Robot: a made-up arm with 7 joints.
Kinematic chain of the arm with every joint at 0, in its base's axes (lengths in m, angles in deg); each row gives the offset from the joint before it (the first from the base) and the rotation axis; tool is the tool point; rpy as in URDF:
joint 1: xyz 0 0 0.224 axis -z
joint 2: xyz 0 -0.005 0.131 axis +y
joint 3: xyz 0 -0.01 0.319 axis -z
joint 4: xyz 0 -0.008 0.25 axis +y
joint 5: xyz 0 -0.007 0.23 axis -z
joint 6: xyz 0 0 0.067 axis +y
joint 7: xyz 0 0 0.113 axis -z
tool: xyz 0 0 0 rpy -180 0 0
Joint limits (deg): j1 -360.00..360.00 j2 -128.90..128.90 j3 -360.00..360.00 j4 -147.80..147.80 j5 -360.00..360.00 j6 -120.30..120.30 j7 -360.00..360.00
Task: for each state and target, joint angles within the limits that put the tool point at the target. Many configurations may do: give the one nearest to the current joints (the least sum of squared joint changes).
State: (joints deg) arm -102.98 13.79 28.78 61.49 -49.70 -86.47 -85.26
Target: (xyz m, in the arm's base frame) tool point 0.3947 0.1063 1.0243
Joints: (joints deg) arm -63.22 12.41 46.98 74.47 -57.59 -76.78 -85.26
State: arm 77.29 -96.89 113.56 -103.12 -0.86 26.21 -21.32
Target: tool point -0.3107 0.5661 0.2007
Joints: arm 27.58 -120.20 112.21 -102.32 -0.90 31.18 -21.32
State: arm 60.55 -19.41 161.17 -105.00 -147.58 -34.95 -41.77
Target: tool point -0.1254 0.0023 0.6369
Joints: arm 58.25 -54.80 207.93 -147.80 -147.13 4.99 -41.77
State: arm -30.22 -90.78 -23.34 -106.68 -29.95 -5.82 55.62
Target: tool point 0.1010 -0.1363 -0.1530
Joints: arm -66.59 -128.90 -17.87 -115.33 -29.77 -5.63 55.62
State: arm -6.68 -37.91 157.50 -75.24 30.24 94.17 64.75
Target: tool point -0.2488 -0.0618 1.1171
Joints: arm -26.36 -35.27 176.53 -70.26 21.12 92.46 64.75
